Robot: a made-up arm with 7 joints. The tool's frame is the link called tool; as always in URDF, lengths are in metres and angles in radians.
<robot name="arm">
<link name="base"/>
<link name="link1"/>
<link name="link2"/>
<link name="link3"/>
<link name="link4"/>
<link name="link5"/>
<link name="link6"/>
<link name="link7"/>
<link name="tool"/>
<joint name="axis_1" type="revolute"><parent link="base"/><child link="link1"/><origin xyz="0 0 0" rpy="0 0 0"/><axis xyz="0 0.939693 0.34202"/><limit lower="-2.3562" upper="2.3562" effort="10" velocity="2.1"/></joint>
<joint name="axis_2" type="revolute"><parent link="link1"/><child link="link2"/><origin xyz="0 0 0" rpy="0 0 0"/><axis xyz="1 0 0"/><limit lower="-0.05" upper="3.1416" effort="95" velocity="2.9"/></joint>
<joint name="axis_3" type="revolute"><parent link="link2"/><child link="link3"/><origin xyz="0 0 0" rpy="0 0 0"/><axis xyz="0 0 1"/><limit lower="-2.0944" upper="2.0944" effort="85" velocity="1.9"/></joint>
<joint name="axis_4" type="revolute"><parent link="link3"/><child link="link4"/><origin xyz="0.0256 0 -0.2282" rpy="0 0 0"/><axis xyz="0 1 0"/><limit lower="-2.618" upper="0.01" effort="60" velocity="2.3"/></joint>
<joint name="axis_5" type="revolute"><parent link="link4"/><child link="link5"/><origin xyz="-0.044 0 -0.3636" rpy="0 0 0"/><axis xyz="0 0 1"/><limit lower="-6.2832" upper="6.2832" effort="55" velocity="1.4"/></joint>
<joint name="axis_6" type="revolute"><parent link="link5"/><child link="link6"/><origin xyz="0 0 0" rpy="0 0 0"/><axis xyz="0 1 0"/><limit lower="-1.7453" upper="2.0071" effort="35" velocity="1.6"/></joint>
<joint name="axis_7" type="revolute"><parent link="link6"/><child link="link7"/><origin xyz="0 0 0" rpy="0 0 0"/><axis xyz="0 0 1"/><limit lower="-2.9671" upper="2.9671" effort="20" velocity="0.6"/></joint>
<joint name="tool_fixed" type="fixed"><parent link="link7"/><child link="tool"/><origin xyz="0 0 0" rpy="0 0 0"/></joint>
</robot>
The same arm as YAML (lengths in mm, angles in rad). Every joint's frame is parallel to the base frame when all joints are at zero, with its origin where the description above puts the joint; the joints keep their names.
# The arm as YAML. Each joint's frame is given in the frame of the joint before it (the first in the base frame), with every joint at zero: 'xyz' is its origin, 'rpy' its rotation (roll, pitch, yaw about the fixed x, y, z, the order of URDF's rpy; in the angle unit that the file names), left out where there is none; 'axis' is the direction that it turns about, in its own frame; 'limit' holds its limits. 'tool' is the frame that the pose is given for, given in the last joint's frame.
units:
  length: mm
  angle: rad
joints:
  - name: axis_1
    type: revolute
    origin:
      xyz: [0.0, 0.0, 0.0]
    axis: [0.0, 0.9397, 0.342]
    limit:
      lower: -2.3562
      upper: 2.3562
  - name: axis_2
    type: revolute
    origin:
      xyz: [0.0, 0.0, 0.0]
    axis: [1.0, 0.0, 0.0]
    limit:
      lower: -0.05
      upper: 3.1416
  - name: axis_3
    type: revolute
    origin:
      xyz: [0.0, 0.0, 0.0]
    axis: [0.0, 0.0, 1.0]
    limit:
      lower: -2.0944
      upper: 2.0944
  - name: axis_4
    type: revolute
    origin:
      xyz: [25.6, 0.0, -228.2]
    axis: [0.0, 1.0, 0.0]
    limit:
      lower: -2.618
      upper: 0.01
  - name: axis_5
    type: revolute
    origin:
      xyz: [-44.0, 0.0, -363.6]
    axis: [0.0, 0.0, 1.0]
    limit:
      lower: -6.2832
      upper: 6.2832
  - name: axis_6
    type: revolute
    origin:
      xyz: [0.0, 0.0, 0.0]
    axis: [0.0, 1.0, 0.0]
    limit:
      lower: -1.7453
      upper: 2.0071
  - name: axis_7
    type: revolute
    origin:
      xyz: [0.0, 0.0, 0.0]
    axis: [0.0, 0.0, 1.0]
    limit:
      lower: -2.9671
      upper: 2.9671
tool:
  origin:
    xyz: [0.0, 0.0, 0.0]

